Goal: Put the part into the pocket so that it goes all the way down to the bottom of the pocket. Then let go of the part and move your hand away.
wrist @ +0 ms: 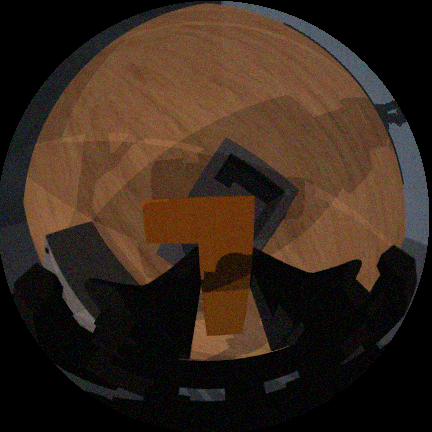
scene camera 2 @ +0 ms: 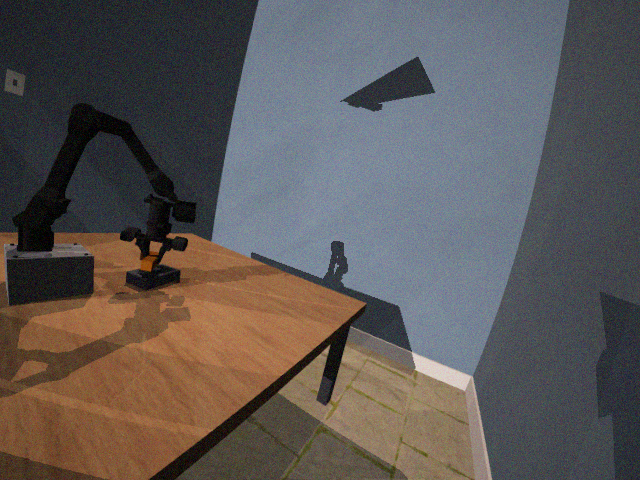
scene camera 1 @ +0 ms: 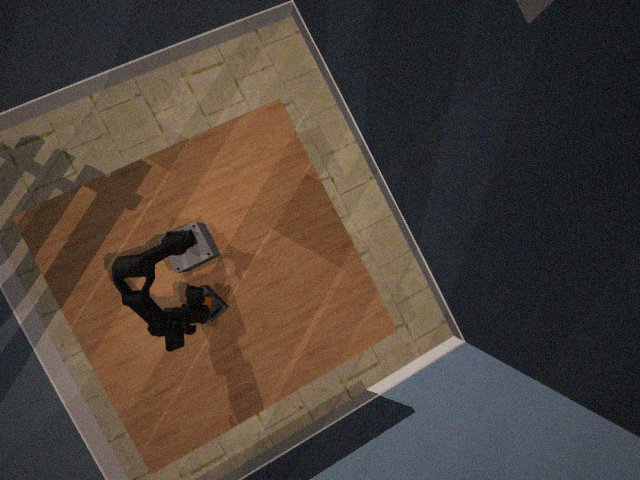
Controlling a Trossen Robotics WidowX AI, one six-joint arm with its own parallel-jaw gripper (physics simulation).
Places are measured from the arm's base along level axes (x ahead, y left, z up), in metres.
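Pixels of known places: gripper, between the fingertips: (wrist: pixel 221 249); arm's base, origin of its link: (scene camera 2: pixel 34 248) (scene camera 1: pixel 187 239).
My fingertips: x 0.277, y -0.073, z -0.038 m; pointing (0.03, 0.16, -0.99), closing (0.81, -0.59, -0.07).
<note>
For each thing: its middle in the pictures, then the offset to it from my fingertips. "spot": a spot on its surface instead. Level surfaces: height alone.
- orange L-shaped part, middle of its body: (wrist: pixel 202 276) (scene camera 2: pixel 147 260) (scene camera 1: pixel 198 301) dy -0.004, dx -0.020, dz +0.013 m
- dark block with the pocket, middle of its body: (wrist: pixel 225 219) (scene camera 2: pixel 154 275) (scene camera 1: pixel 209 303) dy +0.008, dx +0.012, dz -0.048 m
- L-shaped pocket, a spot on its surface: (wrist: pixel 257 179) spot: dy +0.021, dx +0.068, dz -0.056 m
- wooden table, height of its surface: dz -0.066 m
The orange L-shaped part (scene camera 1: pixel 208 301) (scene camera 2: pixel 147 265) (wrist: pixel 200 220) is between the fingers of my gripper (scene camera 2: pixel 150 257) (wrist: pixel 221 249), which is shut on its long leg. The short leg points left in the wrist view. The dark block with the pocket (scene camera 1: pixel 221 305) (scene camera 2: pixel 165 279) (wrist: pixel 225 146) lies on the table under the part. The L-shaped pocket (wrist: pixel 257 179) shows past the part's upper edge, turned at an angle to the part. The part and fingers hide the block's near side. The part is over the block, outside the visible stretch of pocket; any gap between them is too small to tell.
The arm's grey base box (scene camera 1: pixel 199 253) (scene camera 2: pixel 50 279) (wrist: pixel 95 255) stands close to the block, at its left in the second scene view. The wooden table (scene camera 1: pixel 310 289) (scene camera 2: pixel 248 330) (wrist: pixel 150 75) carries both. Dark shadows of the arm cross the table.
</note>
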